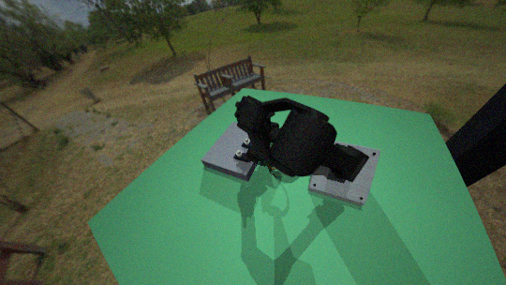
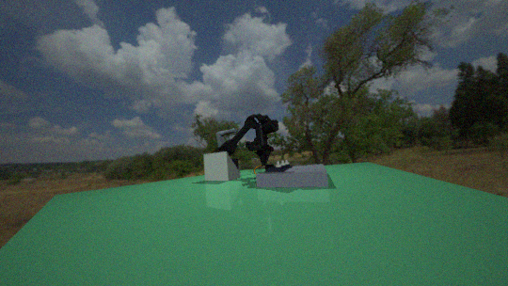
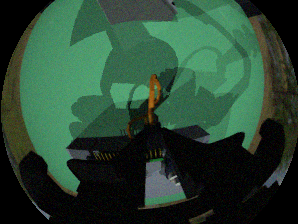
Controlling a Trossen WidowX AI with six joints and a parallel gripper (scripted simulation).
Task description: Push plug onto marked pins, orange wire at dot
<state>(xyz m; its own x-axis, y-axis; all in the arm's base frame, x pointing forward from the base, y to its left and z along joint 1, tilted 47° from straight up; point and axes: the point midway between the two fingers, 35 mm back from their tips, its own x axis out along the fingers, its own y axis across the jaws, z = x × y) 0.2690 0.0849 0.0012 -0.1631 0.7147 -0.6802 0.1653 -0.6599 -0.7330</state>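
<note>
Now: the servo 100 mm ahead of my gripper tip, 20 mm to the right of it and 20 mm below it. The rest, counted from my gripper tip: holder (210 mm ahead, 50 mm below, 10 mm to the right).
</note>
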